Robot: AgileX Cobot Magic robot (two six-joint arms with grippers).
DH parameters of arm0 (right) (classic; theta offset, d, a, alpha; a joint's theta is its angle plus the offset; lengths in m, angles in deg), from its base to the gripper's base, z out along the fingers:
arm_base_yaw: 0 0.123 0 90
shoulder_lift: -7.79 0 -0.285 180
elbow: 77.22 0 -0.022 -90
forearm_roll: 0 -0.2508 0 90
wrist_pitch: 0 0 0.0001 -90
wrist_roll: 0 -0.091 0 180
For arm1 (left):
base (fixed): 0 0 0 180
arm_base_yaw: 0 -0.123 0 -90
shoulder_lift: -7.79 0 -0.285 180
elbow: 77.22 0 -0.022 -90
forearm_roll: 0 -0.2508 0 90
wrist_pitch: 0 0 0.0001 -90
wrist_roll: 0 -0.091 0 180
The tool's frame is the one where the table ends.
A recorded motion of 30 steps. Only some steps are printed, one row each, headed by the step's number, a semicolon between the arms.
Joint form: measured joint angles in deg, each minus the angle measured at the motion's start. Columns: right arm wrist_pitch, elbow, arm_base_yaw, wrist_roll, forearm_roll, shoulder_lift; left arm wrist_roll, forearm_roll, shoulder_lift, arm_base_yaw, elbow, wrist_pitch.
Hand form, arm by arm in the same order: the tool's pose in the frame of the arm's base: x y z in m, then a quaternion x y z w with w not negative. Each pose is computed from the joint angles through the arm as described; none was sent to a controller.
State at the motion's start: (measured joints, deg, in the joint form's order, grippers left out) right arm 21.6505 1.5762 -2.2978 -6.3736 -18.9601 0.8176; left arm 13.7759 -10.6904 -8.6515 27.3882 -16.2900 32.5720
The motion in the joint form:
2: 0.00 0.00 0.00 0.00 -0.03 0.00; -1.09 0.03 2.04 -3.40 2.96 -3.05
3: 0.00 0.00 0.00 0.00 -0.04 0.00; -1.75 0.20 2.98 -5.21 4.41 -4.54
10: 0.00 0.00 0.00 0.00 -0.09 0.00; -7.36 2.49 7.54 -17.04 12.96 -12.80
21: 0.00 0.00 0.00 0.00 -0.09 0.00; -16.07 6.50 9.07 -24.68 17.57 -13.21
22: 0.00 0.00 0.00 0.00 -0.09 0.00; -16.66 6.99 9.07 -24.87 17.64 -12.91
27: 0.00 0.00 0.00 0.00 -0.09 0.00; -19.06 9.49 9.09 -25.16 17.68 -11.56
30: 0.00 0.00 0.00 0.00 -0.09 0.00; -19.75 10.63 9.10 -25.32 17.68 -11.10
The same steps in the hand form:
2: 0.0527 0.0089 0.1725 0.14741 0.78609 0.16048 0.57843; 0.0505 -0.0134 0.2391 0.11739 0.79688 -0.10422 0.58339
3: 0.0527 0.0089 0.1725 0.14746 0.78607 0.16055 0.57842; 0.0506 -0.0122 0.2339 0.10979 0.79303 -0.09559 0.59154
10: 0.0527 0.0089 0.1725 0.14768 0.78600 0.16091 0.57836; 0.0532 -0.0052 0.2008 0.06405 0.77649 -0.03064 0.62611
21: 0.0527 0.0089 0.1725 0.14768 0.78600 0.16091 0.57836; 0.0537 -0.0003 0.1756 0.05468 0.79243 0.02838 0.60684
22: 0.0527 0.0089 0.1725 0.14768 0.78600 0.16091 0.57836; 0.0536 -0.0004 0.1748 0.05515 0.79442 0.02896 0.60417
27: 0.0527 0.0089 0.1725 0.14768 0.78600 0.16091 0.57836; 0.0530 -0.0014 0.1724 0.05826 0.80158 0.02470 0.59453
30: 0.0527 0.0089 0.1725 0.14768 0.78600 0.16091 0.57836; 0.0527 -0.0019 0.1717 0.05680 0.80405 0.02062 0.59149

